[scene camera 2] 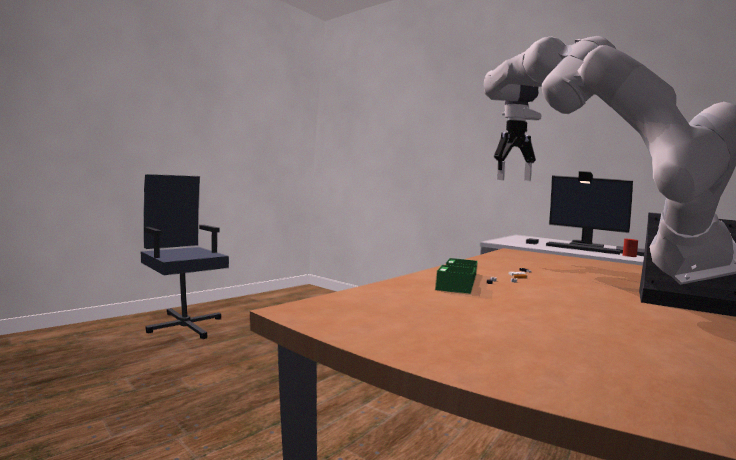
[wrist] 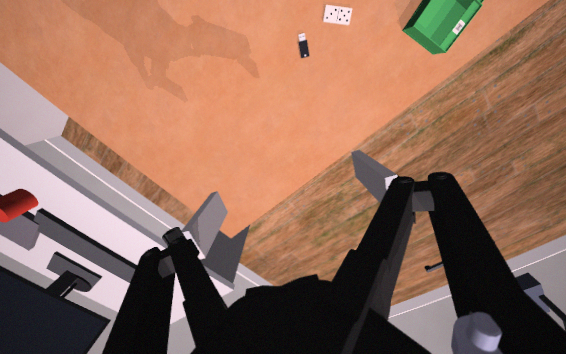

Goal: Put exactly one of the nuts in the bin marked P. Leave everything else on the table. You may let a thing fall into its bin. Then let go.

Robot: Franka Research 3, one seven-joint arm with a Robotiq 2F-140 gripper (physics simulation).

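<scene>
Two green bins [scene camera 2: 455,280] stand side by side on the table; part of one green bin [wrist: 434,27] shows at the top right of the wrist view, with a white label whose letter I cannot read. Small objects [scene camera 2: 514,279] lie beside the bins in the scene view, too small there to tell which are nuts. No nut can be made out in the wrist view. My gripper [scene camera 2: 514,172] [wrist: 285,184] is open and empty, high above the table, fingers pointing down.
A black USB stick [wrist: 304,48] and a white domino [wrist: 338,15] lie on the table [scene camera 2: 515,347] [wrist: 280,125] near the bin. A white side desk with a monitor [scene camera 2: 590,203], a keyboard and a red cup [scene camera 2: 630,247] [wrist: 17,204] stands behind. An office chair [scene camera 2: 172,211] stands at the left.
</scene>
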